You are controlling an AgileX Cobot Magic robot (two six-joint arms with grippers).
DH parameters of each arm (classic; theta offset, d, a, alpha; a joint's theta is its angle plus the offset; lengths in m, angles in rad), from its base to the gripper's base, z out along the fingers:
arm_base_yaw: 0 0.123 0 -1.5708
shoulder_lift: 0.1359 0 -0.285 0
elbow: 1.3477 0 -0.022 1.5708
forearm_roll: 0 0.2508 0 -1.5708
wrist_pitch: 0 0 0.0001 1.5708
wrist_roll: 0 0.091 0 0
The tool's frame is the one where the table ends.
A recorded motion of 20 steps. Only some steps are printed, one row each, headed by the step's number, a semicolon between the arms.
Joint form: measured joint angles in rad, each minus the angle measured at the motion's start. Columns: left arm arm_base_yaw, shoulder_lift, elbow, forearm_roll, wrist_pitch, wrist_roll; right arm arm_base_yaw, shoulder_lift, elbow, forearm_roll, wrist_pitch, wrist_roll.
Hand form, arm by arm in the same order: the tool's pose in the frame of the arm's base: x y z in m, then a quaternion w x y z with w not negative. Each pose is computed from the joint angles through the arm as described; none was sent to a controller.
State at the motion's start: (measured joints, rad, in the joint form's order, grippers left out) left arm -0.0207 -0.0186 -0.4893 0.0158 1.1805 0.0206; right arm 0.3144 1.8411 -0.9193 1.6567 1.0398 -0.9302
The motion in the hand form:
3: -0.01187 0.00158 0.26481 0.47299 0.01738 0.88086 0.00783; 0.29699 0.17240 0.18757 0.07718 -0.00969 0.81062 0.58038
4: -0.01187 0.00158 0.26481 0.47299 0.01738 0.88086 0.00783; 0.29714 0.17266 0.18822 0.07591 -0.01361 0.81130 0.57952
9: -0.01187 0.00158 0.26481 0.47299 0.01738 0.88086 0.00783; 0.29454 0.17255 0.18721 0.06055 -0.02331 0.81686 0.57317
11: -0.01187 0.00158 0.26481 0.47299 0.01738 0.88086 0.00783; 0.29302 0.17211 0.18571 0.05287 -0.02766 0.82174 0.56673
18: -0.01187 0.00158 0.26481 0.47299 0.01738 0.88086 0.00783; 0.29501 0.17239 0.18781 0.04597 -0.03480 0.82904 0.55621
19: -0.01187 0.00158 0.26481 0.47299 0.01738 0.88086 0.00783; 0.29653 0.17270 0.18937 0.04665 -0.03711 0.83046 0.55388
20: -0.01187 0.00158 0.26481 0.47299 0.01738 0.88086 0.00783; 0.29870 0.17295 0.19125 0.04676 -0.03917 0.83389 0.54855
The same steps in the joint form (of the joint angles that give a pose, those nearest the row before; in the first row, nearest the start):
3: 0.0000 0.0000 0.0000 0.0000 0.0000 -0.0001; -0.0210 0.0000 -0.0128 -0.0109 0.0188 0.0123
4: 0.0000 0.0000 0.0000 0.0000 0.0000 -0.0001; -0.0209 0.0000 -0.0175 -0.0206 0.0213 0.0161
9: 0.0000 0.0000 0.0000 0.0000 0.0000 -0.0001; -0.0209 0.0000 -0.0212 -0.0665 0.0326 0.0428
11: 0.0000 0.0000 0.0000 0.0000 0.0000 -0.0001; -0.0209 0.0000 -0.0212 -0.0937 0.0326 0.0569
18: 0.0000 0.0000 0.0000 0.0000 0.0000 -0.0001; -0.0209 0.0000 -0.0442 -0.1424 0.0286 0.0959
19: 0.0000 0.0000 0.0000 0.0000 0.0000 -0.0001; -0.0209 0.0000 -0.0547 -0.1537 0.0265 0.1058
20: 0.0000 0.0000 0.0000 0.0000 0.0000 -0.0001; -0.0209 0.0000 -0.0698 -0.1742 0.0205 0.1251

